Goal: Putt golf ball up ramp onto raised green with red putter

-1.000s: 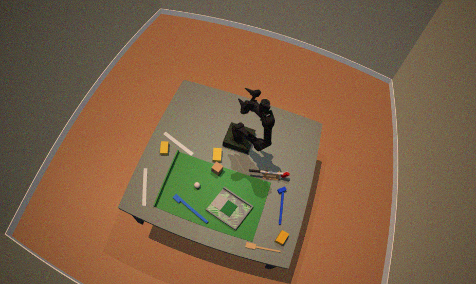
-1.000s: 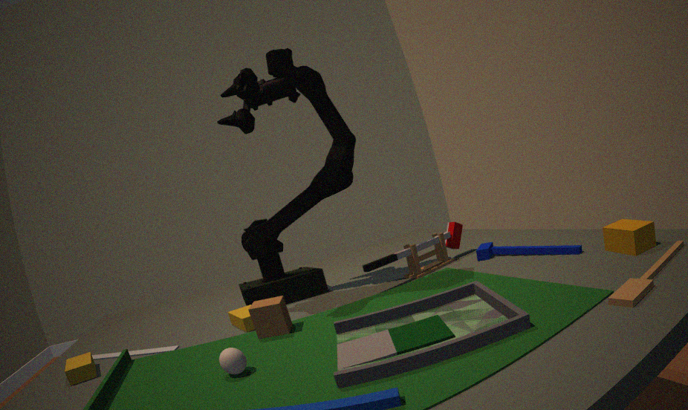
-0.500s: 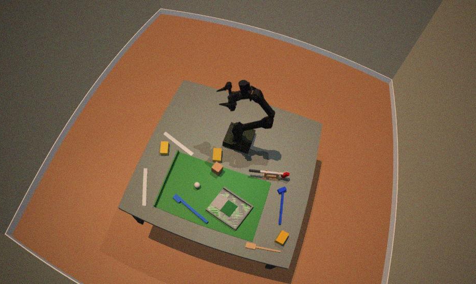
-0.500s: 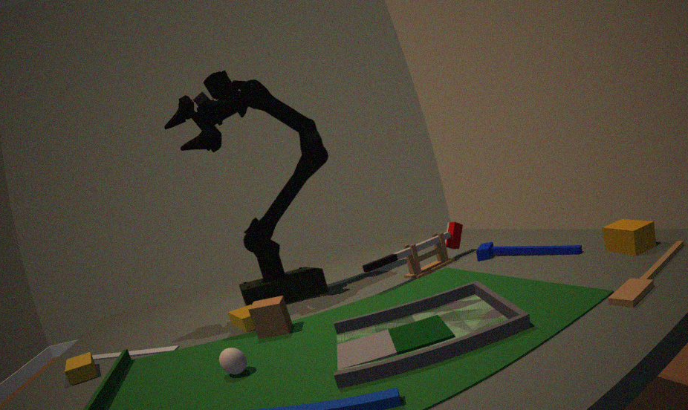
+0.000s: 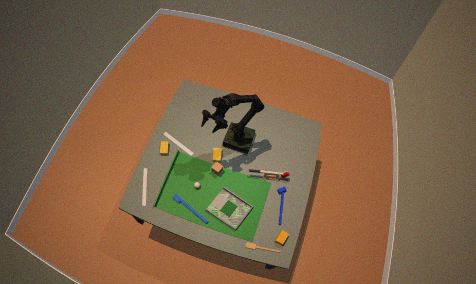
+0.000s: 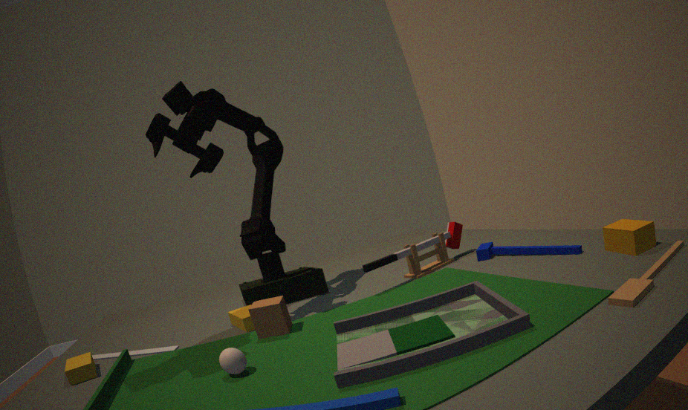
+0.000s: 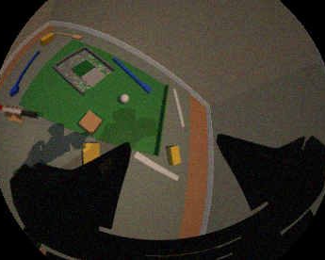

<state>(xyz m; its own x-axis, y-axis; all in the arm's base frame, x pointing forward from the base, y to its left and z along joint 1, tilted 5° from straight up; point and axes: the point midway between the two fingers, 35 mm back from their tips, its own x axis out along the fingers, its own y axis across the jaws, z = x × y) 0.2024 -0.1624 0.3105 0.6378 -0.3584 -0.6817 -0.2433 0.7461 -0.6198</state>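
My gripper tip is 80 mm short of the brown block, 110 mm to the right of it and 330 mm above it. From my gripper tip the other things lie so: wooden rack 10 mm behind, 500 mm to the left, 330 mm below; then white golf ball 250 mm ahead, 20 mm to the left, 330 mm below.
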